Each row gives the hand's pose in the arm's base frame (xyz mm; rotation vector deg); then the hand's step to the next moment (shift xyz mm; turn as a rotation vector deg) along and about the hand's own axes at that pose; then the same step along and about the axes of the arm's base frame.
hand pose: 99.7 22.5 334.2 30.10 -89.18 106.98
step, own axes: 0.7 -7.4 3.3 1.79 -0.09 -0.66
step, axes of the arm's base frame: 4.3 -2.4 6.5 -1.15 1.04 1.11
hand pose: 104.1 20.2 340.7 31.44 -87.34 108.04
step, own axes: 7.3 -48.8 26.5 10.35 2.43 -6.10
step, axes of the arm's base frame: 27.3 -18.3 45.4 -8.56 7.89 3.82
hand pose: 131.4 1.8 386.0 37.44 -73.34 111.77
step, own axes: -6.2 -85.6 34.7 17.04 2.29 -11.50
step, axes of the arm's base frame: 71.8 -11.2 57.4 -12.82 14.79 6.70
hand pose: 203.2 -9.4 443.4 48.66 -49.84 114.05
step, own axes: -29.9 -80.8 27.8 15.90 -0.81 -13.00
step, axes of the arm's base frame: 89.5 2.9 13.4 -10.04 16.96 5.83
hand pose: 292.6 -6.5 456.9 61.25 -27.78 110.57
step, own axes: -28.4 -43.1 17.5 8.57 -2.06 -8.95
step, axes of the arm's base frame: 51.9 -1.6 -16.5 -5.03 11.34 1.95
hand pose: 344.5 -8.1 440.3 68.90 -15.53 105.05
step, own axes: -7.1 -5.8 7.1 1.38 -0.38 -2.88
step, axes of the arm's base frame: 9.8 -4.9 -3.8 -1.67 2.72 -0.42
